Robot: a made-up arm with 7 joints. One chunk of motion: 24 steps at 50 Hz.
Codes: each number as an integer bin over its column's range. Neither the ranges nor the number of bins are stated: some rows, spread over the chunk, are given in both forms.
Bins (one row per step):
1: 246 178 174 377 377 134
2: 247 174 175 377 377 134
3: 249 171 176 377 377 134
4: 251 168 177 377 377 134
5: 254 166 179 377 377 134
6: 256 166 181 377 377 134
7: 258 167 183 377 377 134
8: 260 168 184 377 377 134
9: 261 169 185 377 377 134
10: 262 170 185 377 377 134
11: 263 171 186 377 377 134
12: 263 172 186 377 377 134
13: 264 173 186 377 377 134
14: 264 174 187 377 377 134
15: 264 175 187 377 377 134
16: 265 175 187 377 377 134
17: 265 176 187 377 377 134
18: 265 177 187 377 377 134
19: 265 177 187 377 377 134
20: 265 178 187 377 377 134
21: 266 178 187 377 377 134
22: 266 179 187 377 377 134
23: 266 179 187 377 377 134
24: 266 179 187 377 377 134
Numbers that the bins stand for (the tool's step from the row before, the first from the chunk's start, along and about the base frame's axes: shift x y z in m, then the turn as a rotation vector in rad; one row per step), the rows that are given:
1: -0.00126 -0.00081 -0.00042 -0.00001 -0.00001 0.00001
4: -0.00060 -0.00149 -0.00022 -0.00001 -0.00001 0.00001
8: 0.00060 -0.00149 0.00024 -0.00001 -0.00001 0.00001
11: 0.00100 -0.00129 0.00038 -0.00001 -0.00001 0.00001
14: 0.00113 -0.00108 0.00044 -0.00001 -0.00001 0.00001
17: 0.00126 -0.00095 0.00044 -0.00001 -0.00001 0.00001
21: 0.00140 -0.00081 0.00044 -0.00001 -0.00001 0.00001
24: 0.00140 -0.00074 0.00044 -0.00001 -0.00001 0.00001
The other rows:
2: -0.00113 -0.00108 -0.00036 -0.00001 -0.00001 0.00001
3: -0.00086 -0.00129 -0.00029 -0.00001 -0.00001 0.00001
5: -0.00020 -0.00163 -0.00009 -0.00001 -0.00001 0.00001
6: 0.00007 -0.00163 0.00004 -0.00001 -0.00001 0.00001
7: 0.00033 -0.00156 0.00018 -0.00001 -0.00001 0.00001
9: 0.00073 -0.00142 0.00031 -0.00001 -0.00001 0.00001
10: 0.00086 -0.00136 0.00031 -0.00001 -0.00001 0.00001
12: 0.00100 -0.00122 0.00038 -0.00001 -0.00001 0.00001
13: 0.00113 -0.00115 0.00038 -0.00001 -0.00001 0.00001
15: 0.00113 -0.00101 0.00044 -0.00001 -0.00001 0.00001
16: 0.00126 -0.00101 0.00044 -0.00001 -0.00001 0.00001
18: 0.00126 -0.00088 0.00044 -0.00001 -0.00001 0.00001
19: 0.00126 -0.00088 0.00044 -0.00001 -0.00001 0.00001
20: 0.00126 -0.00081 0.00044 -0.00001 -0.00001 0.00001
22: 0.00140 -0.00074 0.00044 -0.00001 -0.00001 0.00001
23: 0.00140 -0.00074 0.00044 -0.00001 -0.00001 0.00001

